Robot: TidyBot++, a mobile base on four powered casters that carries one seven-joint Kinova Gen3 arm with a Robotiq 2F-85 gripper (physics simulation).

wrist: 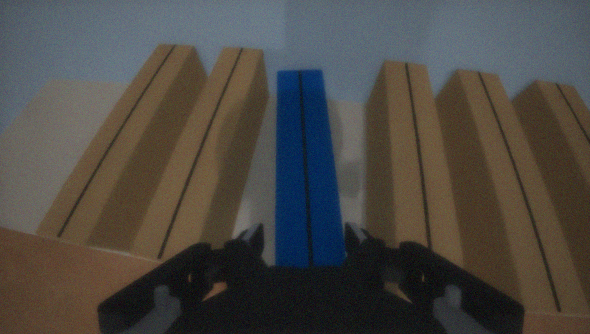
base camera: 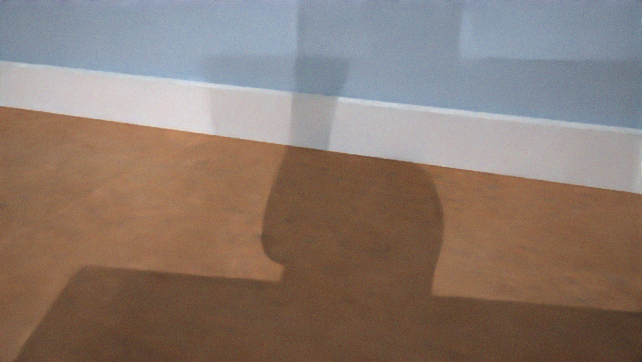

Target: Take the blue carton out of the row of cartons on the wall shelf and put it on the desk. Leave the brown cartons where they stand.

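Frame: origin at the arm's base, x ahead, y left, z up, level; millimetres.
Seen in the pictures: gripper, between the fingertips: [wrist: 304, 235].
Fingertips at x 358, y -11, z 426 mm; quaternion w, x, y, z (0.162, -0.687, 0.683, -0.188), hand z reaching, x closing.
Observation:
A point is followed by its place in that frame.
The blue carton [wrist: 305, 165] {z 430, x 417, y -13 mm} stands in the middle of the row on the pale wall shelf [wrist: 55, 145] {z 349, x 495, y 358 mm}, seen from above in the wrist view, with a dark line along its top. Gaps separate it from the brown carton on its left [wrist: 205, 145] {z 429, x 439, y 80 mm} and the brown carton on its right [wrist: 412, 150] {z 429, x 432, y -112 mm}. My gripper [wrist: 304, 235] {z 426, x 358, y -11 mm} is open, with one fingertip on each side of the blue carton's near end as seen from above; nothing is held. How far the fingertips are above or beside the carton is hard to tell. The desk does not show in either view.
More brown cartons [wrist: 120, 140] {z 429, x 446, y 168 mm} [wrist: 510, 150] {z 429, x 432, y -213 mm} stand farther out on both sides. The blue-grey wall [wrist: 350, 30] {z 458, x 571, y -67 mm} [base camera: 125, 35] {z -243, x 631, y 356 mm} is behind the shelf. The base camera shows the white baseboard [base camera: 450, 135] {z -341, x 548, y -133 mm}, the brown floor [base camera: 125, 200] {z -397, x 434, y 309 mm} and shadows of the robot.

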